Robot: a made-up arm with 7 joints. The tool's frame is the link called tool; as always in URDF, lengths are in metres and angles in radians.
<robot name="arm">
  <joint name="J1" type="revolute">
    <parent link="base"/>
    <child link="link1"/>
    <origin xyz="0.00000 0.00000 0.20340" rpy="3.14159 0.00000 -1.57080"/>
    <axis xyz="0 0 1"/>
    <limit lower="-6.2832" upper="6.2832" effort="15" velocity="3.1"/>
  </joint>
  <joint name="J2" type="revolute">
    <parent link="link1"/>
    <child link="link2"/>
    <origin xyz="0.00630 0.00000 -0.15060" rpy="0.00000 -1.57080 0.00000"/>
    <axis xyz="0 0 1"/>
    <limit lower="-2.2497" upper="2.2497" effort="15" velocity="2.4"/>
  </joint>
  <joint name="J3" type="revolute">
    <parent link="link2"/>
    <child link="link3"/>
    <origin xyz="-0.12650 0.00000 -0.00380" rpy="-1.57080 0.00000 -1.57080"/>
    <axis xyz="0 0 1"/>
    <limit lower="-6.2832" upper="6.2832" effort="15" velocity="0.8"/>
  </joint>
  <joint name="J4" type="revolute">
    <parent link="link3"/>
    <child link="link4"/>
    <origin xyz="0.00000 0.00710 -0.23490" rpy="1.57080 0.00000 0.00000"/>
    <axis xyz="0 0 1"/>
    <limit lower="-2.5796" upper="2.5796" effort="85" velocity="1.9"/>
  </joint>
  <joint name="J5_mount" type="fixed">
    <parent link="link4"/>
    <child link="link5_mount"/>
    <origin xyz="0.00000 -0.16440 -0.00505" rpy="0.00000 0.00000 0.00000"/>
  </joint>
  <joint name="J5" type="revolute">
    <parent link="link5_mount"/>
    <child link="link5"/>
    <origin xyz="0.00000 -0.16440 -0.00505" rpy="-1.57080 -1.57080 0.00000"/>
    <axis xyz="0 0 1"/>
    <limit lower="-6.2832" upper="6.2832" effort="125" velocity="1.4"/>
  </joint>
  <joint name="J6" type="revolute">
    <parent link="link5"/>
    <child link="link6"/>
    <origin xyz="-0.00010 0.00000 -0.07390" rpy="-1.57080 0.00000 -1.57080"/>
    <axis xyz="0 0 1"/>
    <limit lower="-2.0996" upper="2.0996" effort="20" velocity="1.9"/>
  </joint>
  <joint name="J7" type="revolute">
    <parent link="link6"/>
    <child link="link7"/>
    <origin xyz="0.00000 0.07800 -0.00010" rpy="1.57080 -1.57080 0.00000"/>
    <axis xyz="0 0 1"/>
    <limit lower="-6.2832" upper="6.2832" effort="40" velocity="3.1"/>
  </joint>
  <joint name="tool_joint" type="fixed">
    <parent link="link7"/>
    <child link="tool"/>
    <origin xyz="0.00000 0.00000 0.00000" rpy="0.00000 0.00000 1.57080"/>
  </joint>
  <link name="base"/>
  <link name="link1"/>
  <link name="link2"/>
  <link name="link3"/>
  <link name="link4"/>
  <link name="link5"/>
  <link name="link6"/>
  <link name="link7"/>
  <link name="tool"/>
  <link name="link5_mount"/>
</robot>
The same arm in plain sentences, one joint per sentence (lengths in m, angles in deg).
The arm has seven revolute joints in a row. What follows holds with every joint at zero, and every direction is one of the base frame's.
Joint 1 lies 0.2034 m along +z from the base frame's origin and turns about -z, from -360 to 360 deg.
Joint 2 lies 0.0063 m along -y and 0.1506 m along +z from joint 1 and turns about +y, from -128.9 to 128.9 deg.
Joint 3 lies 0.0038 m along -y and 0.1265 m along +z from joint 2 and turns about -z, from -360 to 360 deg.
Joint 4 lies 0.0071 m along -y and 0.2349 m along +z from joint 3 and turns about +y, from -147.8 to 147.8 deg.
Joint 5 lies 0.0101 m along -y and 0.3288 m along +z from joint 4 and turns about -z, from -360 to 360 deg.
Joint 6 lies 0.0001 m along -y and 0.0739 m along +z from joint 5 and turns about +y, from -120.3 to 120.3 deg.
Joint 7 lies 0.0001 m along -y and 0.078 m along +z from joint 6 and turns about -z, from -360 to 360 deg.
The tool frame, which is the frame that the pose is given for, lies at the same point as joint 7; its axes are the base frame's turned by roll -180, pitch 0 and yaw 0 deg (as in URDF: about the fixed x, then y, then z).

